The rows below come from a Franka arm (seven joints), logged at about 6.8 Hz.
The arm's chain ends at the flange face. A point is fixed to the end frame.
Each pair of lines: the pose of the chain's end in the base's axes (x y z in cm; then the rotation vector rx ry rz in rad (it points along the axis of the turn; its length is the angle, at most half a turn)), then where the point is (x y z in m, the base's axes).
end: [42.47 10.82 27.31 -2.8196 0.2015 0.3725]
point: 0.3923 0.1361 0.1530
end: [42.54 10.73 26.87 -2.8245 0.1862 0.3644]
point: 0.3936 0.1347 0.1483
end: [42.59 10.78 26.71 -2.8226 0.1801 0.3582]
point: 0.3946 0.1354 0.1467
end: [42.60 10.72 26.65 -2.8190 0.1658 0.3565]
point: 0.3947 0.1352 0.1461
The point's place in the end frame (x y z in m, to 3 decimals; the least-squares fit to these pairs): -0.001 0.011 0.127
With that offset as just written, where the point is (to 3 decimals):
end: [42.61 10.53 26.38 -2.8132 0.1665 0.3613]
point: 0.394 0.134 0.144
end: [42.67 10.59 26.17 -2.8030 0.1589 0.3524]
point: 0.396 0.136 0.142
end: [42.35 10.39 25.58 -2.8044 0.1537 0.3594]
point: 0.392 0.134 0.136
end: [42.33 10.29 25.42 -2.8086 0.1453 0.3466]
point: 0.393 0.132 0.134
